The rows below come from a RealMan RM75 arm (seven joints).
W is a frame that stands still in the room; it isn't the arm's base.
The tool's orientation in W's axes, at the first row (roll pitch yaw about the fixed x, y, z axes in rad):
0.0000, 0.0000, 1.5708
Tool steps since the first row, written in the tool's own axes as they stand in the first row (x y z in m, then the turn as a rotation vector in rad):
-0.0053, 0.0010, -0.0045, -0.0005, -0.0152, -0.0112
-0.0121, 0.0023, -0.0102, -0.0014, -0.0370, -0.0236
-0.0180, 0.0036, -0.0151, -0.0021, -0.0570, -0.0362
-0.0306, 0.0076, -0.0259, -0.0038, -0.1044, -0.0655
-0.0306, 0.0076, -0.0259, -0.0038, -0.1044, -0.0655
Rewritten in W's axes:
-0.0010, -0.0053, -0.0045, 0.0152, -0.0005, -0.0112
-0.0023, -0.0121, -0.0102, 0.0370, -0.0014, -0.0236
-0.0036, -0.0180, -0.0151, 0.0570, -0.0021, -0.0362
-0.0076, -0.0306, -0.0259, 0.1044, -0.0038, -0.0655
-0.0076, -0.0306, -0.0259, 0.1044, -0.0038, -0.0655

